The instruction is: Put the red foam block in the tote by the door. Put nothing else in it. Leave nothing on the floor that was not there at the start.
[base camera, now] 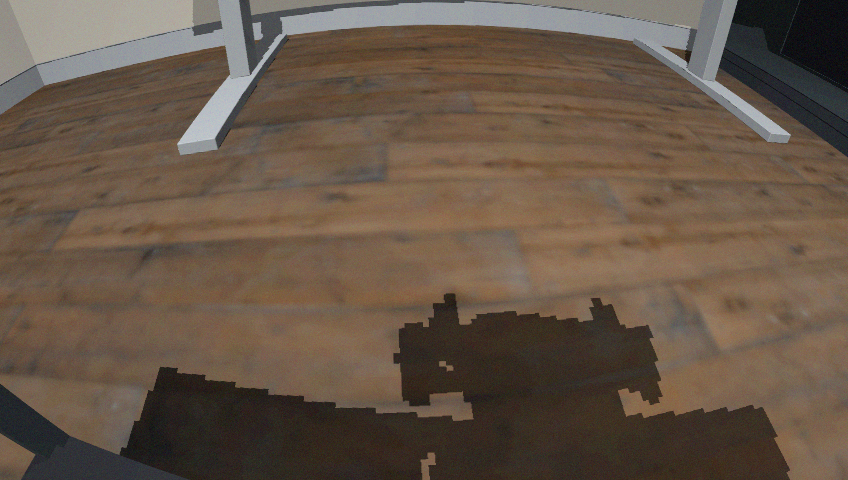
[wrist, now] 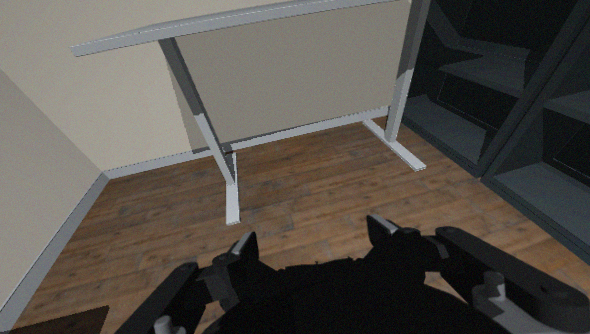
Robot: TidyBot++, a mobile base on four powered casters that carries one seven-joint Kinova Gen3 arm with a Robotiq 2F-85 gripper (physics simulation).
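Places are measured from the arm's base along level axes (x ahead, y left, z up), in metres.
Pixels of known places: gripper, fingertip midpoint: (wrist: 312,235).
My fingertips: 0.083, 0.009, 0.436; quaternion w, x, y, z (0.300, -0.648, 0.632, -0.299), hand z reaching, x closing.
For each thing: its middle in the pictures, then the offset to it from my fingertips, as dx, dy, dz. "spot": a spot on its surface instead.
- table's left foot, surface spot: (base camera: 208,118) spot: +0.681, +0.457, -0.808
- right foot, surface spot: (base camera: 740,110) spot: +0.946, -0.724, -0.811
My gripper (wrist: 312,235) is open, with its two fingers wide apart and floor showing beyond them in the wrist view. It points down and forward toward the floor in front of a grey-white table (wrist: 280,16). The table's front edge crosses the top of the wrist view, and its top surface is hardly visible. The red foam block and the tote do not show in either view.
The table's left foot (base camera: 208,118) (wrist: 233,202) and right foot (base camera: 740,110) (wrist: 407,156) stand on the wooden floor. A dark shelf unit (wrist: 481,172) stands on the right. Walls close off the back and left. The arm's shadow falls on the floor ahead of the base.
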